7 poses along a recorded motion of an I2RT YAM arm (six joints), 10 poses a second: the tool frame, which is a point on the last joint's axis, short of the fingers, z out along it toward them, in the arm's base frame.
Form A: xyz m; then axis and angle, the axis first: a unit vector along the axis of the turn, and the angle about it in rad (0 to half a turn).
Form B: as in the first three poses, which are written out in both.
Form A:
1: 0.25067 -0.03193 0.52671 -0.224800 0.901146 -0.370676 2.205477
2: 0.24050 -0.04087 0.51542 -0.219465 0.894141 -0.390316 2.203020
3: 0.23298 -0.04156 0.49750 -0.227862 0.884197 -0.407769 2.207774
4: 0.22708 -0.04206 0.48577 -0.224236 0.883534 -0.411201 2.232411
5: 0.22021 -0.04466 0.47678 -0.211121 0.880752 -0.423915 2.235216
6: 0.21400 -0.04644 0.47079 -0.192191 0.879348 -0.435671 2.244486
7: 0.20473 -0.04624 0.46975 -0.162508 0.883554 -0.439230 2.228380
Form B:
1:
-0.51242 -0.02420 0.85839
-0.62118 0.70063 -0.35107
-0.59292 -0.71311 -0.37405
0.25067 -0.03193 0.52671

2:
-0.51431 0.00268 0.85760
-0.62707 0.68100 -0.37819
-0.58504 -0.73228 -0.34857
0.24050 -0.04087 0.51542

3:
-0.51197 0.00650 0.85898
-0.64911 0.65203 -0.39181
-0.56263 -0.75817 -0.32960
0.23298 -0.04156 0.49750

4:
-0.53322 0.00459 0.84597
-0.64428 0.64585 -0.40960
-0.54825 -0.76345 -0.34142
0.22708 -0.04206 0.48577

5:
-0.54455 0.03314 0.83808
-0.63434 0.63743 -0.43737
-0.54871 -0.76979 -0.32609
0.22021 -0.04466 0.47678

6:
-0.56389 0.06605 0.82320
-0.61493 0.63179 -0.47191
-0.55126 -0.77232 -0.31565
0.21400 -0.04644 0.47079

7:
-0.56866 0.11629 0.81431
-0.57898 0.64661 -0.49666
-0.58430 -0.75390 -0.30037
0.20473 -0.04624 0.46975

